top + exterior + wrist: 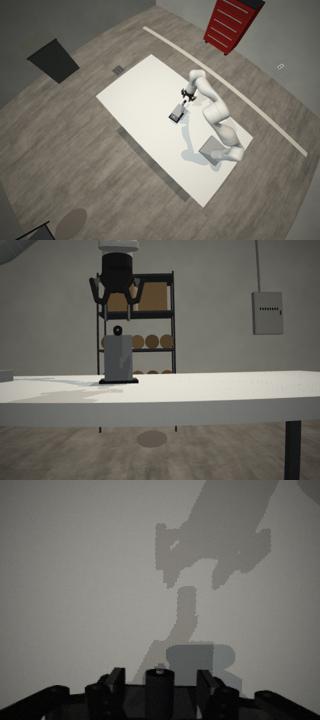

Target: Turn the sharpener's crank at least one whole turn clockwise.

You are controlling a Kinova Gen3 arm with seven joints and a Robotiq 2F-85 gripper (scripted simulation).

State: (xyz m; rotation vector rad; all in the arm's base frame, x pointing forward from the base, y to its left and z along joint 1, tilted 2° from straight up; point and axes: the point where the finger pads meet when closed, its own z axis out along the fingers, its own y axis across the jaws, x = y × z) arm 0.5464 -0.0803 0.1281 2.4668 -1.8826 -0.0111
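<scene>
The knob is 20 mm to the left of my hand and 40 mm below it.
</scene>
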